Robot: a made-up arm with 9 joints.
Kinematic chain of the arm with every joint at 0, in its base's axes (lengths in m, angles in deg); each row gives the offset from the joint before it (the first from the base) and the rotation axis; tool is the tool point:
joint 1: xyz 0 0 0.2 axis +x
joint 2: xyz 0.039 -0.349 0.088 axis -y
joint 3: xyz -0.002 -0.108 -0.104 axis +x
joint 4: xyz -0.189 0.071 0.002 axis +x
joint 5: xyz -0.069 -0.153 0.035 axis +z
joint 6: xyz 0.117 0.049 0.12 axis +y
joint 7: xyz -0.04 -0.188 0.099 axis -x
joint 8: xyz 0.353 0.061 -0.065 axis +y
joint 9: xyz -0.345 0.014 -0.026 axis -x
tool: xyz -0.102 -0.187 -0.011
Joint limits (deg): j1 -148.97..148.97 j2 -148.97..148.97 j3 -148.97..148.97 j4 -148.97..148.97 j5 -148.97..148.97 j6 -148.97..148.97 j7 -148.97..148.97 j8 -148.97..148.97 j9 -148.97..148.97
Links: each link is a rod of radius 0.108 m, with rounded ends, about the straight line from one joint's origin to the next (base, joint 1, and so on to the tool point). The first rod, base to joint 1, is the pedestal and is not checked.
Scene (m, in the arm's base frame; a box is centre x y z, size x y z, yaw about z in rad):
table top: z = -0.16
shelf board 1: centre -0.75 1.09 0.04 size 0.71 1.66 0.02 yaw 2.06
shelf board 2: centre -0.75 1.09 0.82 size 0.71 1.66 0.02 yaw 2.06
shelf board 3: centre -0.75 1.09 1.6 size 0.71 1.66 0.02 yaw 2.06
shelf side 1: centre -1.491 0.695 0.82 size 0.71 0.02 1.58 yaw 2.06
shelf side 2: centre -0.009 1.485 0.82 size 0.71 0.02 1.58 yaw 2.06
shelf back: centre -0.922 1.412 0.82 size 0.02 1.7 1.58 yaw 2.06
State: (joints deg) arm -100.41 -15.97 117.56 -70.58 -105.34 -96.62 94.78 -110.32 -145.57
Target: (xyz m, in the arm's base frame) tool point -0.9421 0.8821 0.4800
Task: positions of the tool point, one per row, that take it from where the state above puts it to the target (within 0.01 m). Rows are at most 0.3 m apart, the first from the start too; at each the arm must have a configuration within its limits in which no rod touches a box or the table.
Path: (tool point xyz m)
1: -0.6569 0.7472 1.2063
2: -0.5861 0.6181 1.2065
3: -0.4960 0.4857 1.1889
4: -0.6116 0.5533 0.9384
5: -0.6818 0.5248 0.6902
6: -0.6970 0.4217 0.4800
7: -0.8312 0.5278 0.4952
8: -0.9196 0.6791 0.5085
9: -0.9421 0.8821 0.4800

